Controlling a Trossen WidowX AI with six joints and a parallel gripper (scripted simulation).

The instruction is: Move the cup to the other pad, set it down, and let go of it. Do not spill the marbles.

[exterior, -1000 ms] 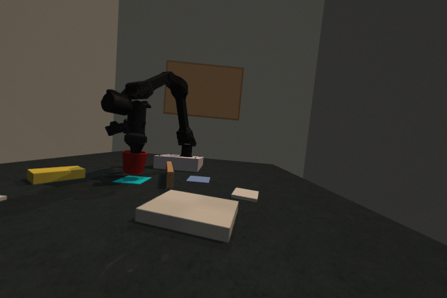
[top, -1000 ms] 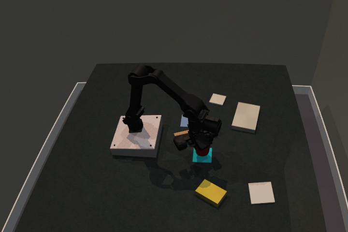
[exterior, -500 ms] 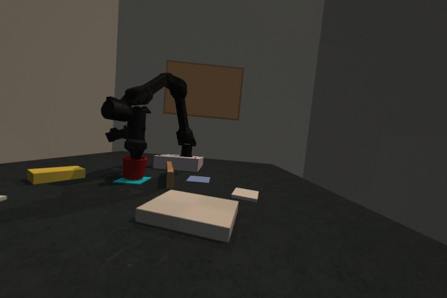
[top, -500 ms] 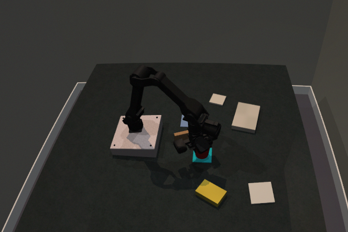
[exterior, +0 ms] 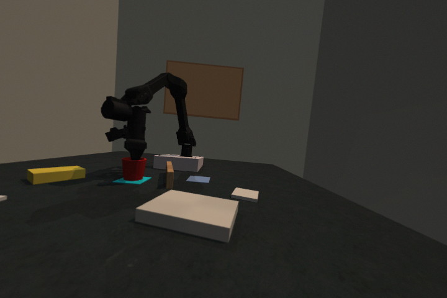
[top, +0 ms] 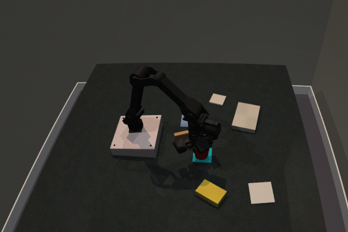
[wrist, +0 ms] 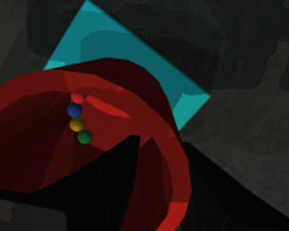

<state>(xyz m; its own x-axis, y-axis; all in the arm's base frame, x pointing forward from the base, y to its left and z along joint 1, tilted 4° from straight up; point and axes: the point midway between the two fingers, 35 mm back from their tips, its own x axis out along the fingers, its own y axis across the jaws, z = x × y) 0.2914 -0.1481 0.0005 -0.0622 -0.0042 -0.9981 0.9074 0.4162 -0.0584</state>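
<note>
Now: gripper tip 20 mm short of the red cup and 10 mm to the right of it. From my gripper tip the other things lie so: pale blue pad (30 mm behind, 240 mm to the left, 50 mm below); then yellow block (60 mm ahead, 200 mm to the right, 30 mm below); then wooden block (120 mm to the left, 30 mm below).
</note>
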